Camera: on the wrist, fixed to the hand. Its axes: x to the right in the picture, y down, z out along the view.
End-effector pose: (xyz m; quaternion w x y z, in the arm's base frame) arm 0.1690 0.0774 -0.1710 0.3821 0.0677 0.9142 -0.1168
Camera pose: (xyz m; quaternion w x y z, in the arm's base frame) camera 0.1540 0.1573 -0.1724 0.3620 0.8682 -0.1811 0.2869
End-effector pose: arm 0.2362 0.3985 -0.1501 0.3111 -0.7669 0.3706 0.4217
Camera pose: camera 0.1927 0.3307 -0.1610 0.2504 -0.4949 -0.6748 -0.4868
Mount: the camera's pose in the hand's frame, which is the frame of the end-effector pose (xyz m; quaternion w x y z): 0.0142 0.0740 -0.0305 0.0020 -0.0661 0.2793 -0.9579
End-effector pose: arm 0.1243 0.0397 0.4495 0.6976 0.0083 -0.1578 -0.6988
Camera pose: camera 0.2030 0.0212 0.4407 0.6234 -0.3003 -0.2487 0.6778
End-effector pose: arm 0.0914 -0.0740 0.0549 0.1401 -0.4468 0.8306 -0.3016
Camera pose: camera 0.0194 -0.0433 0.0328 0.5501 0.7215 0.3672 0.2047
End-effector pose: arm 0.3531 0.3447 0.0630 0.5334 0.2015 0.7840 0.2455
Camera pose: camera 0.3236 0.4068 0.1064 0.0306 -0.8544 0.3273 -0.4024
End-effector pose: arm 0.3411 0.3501 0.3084 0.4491 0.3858 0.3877 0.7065
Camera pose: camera 0.2848 0.3353 0.3651 0.5949 -0.5976 0.4491 -0.2954
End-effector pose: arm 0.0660 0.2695 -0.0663 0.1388 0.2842 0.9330 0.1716
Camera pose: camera 0.0795 0.3280 -0.0115 0.0772 0.9503 -0.3015 -0.0084
